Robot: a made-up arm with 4 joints.
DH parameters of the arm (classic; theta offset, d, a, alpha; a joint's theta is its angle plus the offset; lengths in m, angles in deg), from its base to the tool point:
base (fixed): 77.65 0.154 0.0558 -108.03
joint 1: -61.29 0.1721 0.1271 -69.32
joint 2: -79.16 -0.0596 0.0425 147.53
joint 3: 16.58 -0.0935 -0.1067 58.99
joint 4: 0 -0.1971 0.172 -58.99
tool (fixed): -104.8 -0.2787 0 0
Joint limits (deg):
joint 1: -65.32..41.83
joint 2: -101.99..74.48
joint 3: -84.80..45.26
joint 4: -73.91..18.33
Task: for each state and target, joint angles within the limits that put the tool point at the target. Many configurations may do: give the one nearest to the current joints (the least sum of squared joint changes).
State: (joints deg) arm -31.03 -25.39 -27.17 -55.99
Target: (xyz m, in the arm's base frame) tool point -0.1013 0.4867 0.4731
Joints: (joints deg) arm -45.27 -11.95 -16.44 -73.91
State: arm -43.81 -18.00 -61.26 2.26
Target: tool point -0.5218 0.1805 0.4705
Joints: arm -65.32 24.49 -43.70 17.93
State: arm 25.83 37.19 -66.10 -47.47
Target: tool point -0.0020 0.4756 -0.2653
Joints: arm 41.83 70.05 -80.12 -38.04
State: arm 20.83 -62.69 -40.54 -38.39
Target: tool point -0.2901 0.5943 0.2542
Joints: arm -22.48 -51.17 -32.17 -47.01
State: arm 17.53 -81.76 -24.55 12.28
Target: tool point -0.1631 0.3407 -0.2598
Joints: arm 41.43 -79.70 21.84 17.56
